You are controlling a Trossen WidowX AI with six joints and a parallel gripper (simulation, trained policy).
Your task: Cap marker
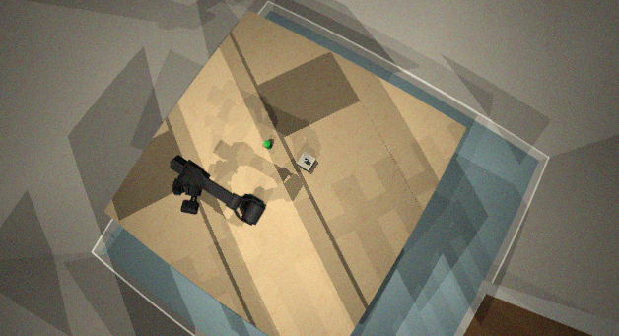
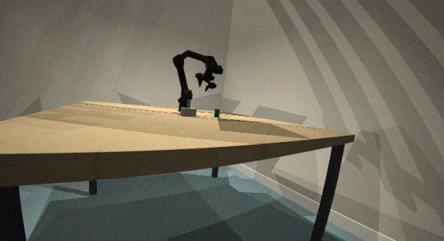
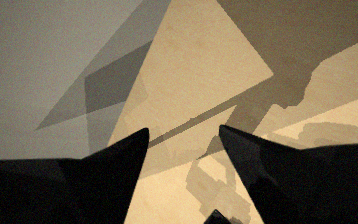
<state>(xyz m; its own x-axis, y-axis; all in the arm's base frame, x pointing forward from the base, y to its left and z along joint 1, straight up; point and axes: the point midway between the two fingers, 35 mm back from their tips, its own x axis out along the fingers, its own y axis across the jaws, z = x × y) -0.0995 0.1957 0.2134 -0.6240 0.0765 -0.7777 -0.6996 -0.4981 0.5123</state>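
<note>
My gripper tip is 39 cm short of the green cap, 8 cm to the left of it and 16 cm above it. From my gripper tip the other things lie so: holder block (42 cm ahead, 28 cm to the right, 17 cm below).
</note>
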